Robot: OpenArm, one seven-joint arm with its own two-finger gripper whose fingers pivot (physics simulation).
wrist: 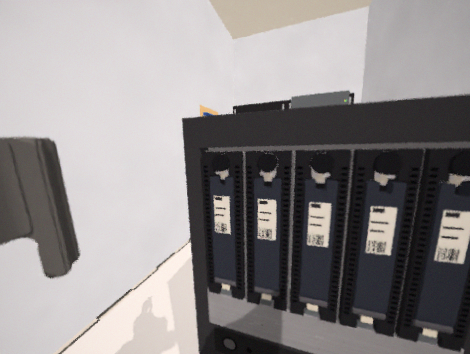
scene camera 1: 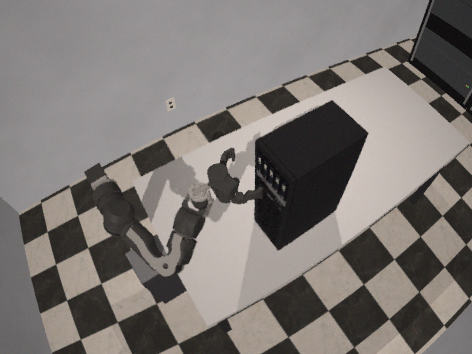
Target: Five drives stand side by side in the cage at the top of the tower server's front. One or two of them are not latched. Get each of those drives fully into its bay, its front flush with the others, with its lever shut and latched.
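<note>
The black tower server [scene camera 1: 320, 165] [wrist: 325, 127] stands on the white table. In the wrist view its cage holds five drives with dark blue levers and white labels: first from the left [wrist: 220, 255], second [wrist: 265, 257], third [wrist: 316, 270], fourth [wrist: 376, 280] and fifth [wrist: 440, 295], partly cut off at the right. Their fronts look about level and their levers look folded flat; I cannot tell a small gap or whether each is latched. My gripper [scene camera 1: 243, 173] is open and empty before the server's front. One finger shows at the wrist view's left; the other reaches close to the front in the scene view.
The white table top [scene camera 1: 400, 110] extends around the server. A grey wall with an outlet [scene camera 1: 170, 104] stands behind. A dark rack [scene camera 1: 445, 37] stands at the upper right. A metal strip [wrist: 270, 320] runs below the drives, with a round button [wrist: 229, 343] under it.
</note>
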